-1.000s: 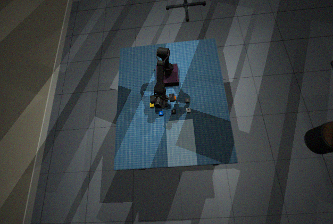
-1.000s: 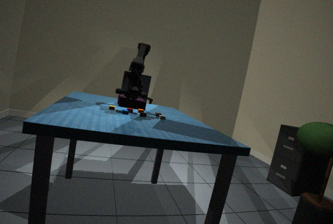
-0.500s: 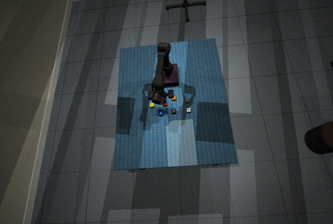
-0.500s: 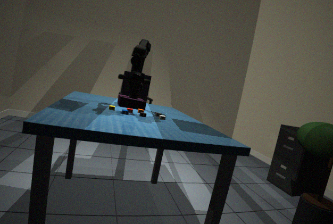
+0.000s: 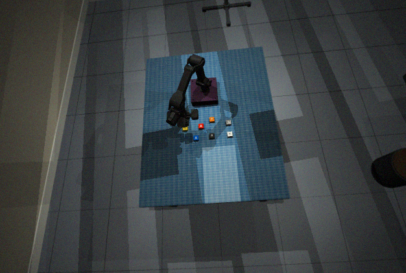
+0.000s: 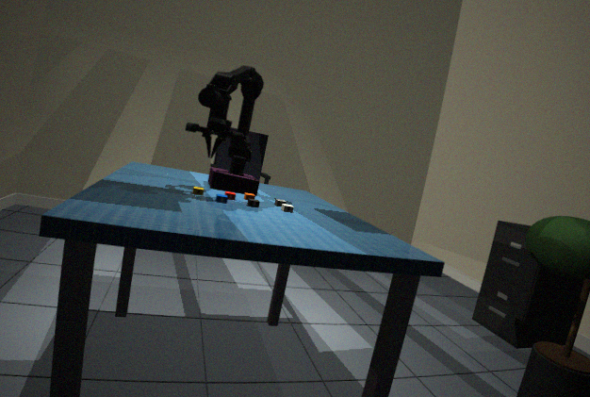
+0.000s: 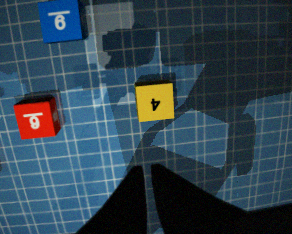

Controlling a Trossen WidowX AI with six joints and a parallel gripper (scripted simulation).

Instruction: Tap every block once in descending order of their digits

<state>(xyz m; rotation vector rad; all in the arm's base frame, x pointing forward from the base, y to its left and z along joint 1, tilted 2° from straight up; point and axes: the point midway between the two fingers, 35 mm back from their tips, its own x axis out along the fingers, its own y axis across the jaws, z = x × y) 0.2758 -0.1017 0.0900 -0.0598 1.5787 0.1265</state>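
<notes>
Right now my gripper tip is 110 mm above the yellow block, 20 mm to the left of it and 10 mm short of it. Also, from my gripper tip: blue block (110 mm below, 70 mm ahead, 60 mm to the left); red block (110 mm below, 90 mm to the left, 10 mm behind); orange block (160 mm to the left, 110 mm below, 60 mm behind).
</notes>
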